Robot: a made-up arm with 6 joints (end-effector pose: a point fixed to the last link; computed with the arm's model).
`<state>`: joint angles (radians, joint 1 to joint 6).
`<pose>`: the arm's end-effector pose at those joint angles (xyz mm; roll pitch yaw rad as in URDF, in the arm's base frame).
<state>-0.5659 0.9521 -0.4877 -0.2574 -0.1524 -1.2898</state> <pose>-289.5 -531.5 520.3 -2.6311 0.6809 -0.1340</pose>
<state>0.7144 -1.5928 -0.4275 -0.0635 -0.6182 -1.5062</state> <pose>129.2 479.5 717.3 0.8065 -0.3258 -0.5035</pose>
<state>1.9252 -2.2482 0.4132 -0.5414 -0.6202 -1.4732</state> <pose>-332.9 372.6 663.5 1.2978 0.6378 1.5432</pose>
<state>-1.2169 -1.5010 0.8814 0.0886 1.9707 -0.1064</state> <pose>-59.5 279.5 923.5 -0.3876 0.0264 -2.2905</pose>
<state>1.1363 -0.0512 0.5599 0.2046 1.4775 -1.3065</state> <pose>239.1 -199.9 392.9 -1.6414 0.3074 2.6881</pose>
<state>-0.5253 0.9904 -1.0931 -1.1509 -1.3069 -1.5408</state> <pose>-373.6 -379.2 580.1 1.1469 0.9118 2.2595</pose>
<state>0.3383 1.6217 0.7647 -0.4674 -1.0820 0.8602</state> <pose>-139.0 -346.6 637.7 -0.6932 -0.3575 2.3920</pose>
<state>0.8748 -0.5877 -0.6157 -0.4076 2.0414 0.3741</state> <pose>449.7 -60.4 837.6 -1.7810 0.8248 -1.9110</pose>
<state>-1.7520 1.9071 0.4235 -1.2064 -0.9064 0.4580</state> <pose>-131.7 -228.1 376.1 -2.7538 0.0594 1.1349</pose>
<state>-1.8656 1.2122 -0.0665 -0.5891 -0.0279 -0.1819</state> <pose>-168.6 -482.7 408.0 2.8428 -0.1339 0.4536</pose>
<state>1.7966 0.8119 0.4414 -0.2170 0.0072 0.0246</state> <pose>67.6 -419.8 431.3 -1.0021 -0.9090 -2.9300</pose>
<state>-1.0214 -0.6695 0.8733 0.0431 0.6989 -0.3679</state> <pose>-241.2 166.4 1001.4 0.5477 0.1198 -1.7862</pose>
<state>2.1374 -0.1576 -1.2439 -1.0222 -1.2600 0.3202</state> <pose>311.9 -87.4 362.2 1.3999 -0.0644 2.7699</pose>
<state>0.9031 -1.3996 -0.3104 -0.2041 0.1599 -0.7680</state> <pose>223.0 428.7 718.4 -0.0223 0.3089 -1.1607</pose>
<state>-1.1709 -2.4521 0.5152 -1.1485 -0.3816 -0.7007</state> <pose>-84.2 238.8 345.5 -1.9675 -0.6529 1.4166</pose>
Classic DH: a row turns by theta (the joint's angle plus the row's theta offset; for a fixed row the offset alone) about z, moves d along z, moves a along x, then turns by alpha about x. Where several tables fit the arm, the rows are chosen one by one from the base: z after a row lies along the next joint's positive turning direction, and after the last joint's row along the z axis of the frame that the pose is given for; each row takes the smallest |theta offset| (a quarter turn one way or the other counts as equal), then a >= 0, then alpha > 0; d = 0 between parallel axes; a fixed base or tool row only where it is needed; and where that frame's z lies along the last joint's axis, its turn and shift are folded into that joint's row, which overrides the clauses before.
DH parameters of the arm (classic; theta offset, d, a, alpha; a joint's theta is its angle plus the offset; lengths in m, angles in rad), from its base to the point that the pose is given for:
base (fixed): 0 0.5683 -0.1608 -1.5708
joint 1: -1.2735 0.0158 0.0041 -1.6833
joint 2: 0.4789 -0.1964 0.2682 2.5523
joint 3: 0.2905 -0.2455 0.0421 -1.689
joint 4: 1.5374 0.0312 0.0203 1.2916
joint 5: 0.4658 0.2936 -0.0485 -1.5152
joint 6: -1.0247 -0.0167 -0.0226 2.2962
tool (fixed): -2.4922 0.0548 0 0

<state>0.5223 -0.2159 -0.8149 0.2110 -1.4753 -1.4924</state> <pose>179.4 -292.4 947.1 1.3580 -0.0127 -2.5515</pose>
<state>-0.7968 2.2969 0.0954 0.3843 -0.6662 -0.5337</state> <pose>174.7 -193.3 185.2 -2.4190 0.1001 2.0221</pose>
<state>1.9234 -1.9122 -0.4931 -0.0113 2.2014 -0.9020</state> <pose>-73.0 541.4 270.0 -2.9246 -0.4580 -2.4172</pose>
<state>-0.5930 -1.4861 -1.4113 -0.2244 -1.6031 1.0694</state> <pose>-474.2 382.6 1017.3 -1.7908 0.7709 1.0994</pose>
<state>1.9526 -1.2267 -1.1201 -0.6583 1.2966 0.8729</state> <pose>413.3 249.5 358.9 -2.0587 0.1004 -1.4500</pose>
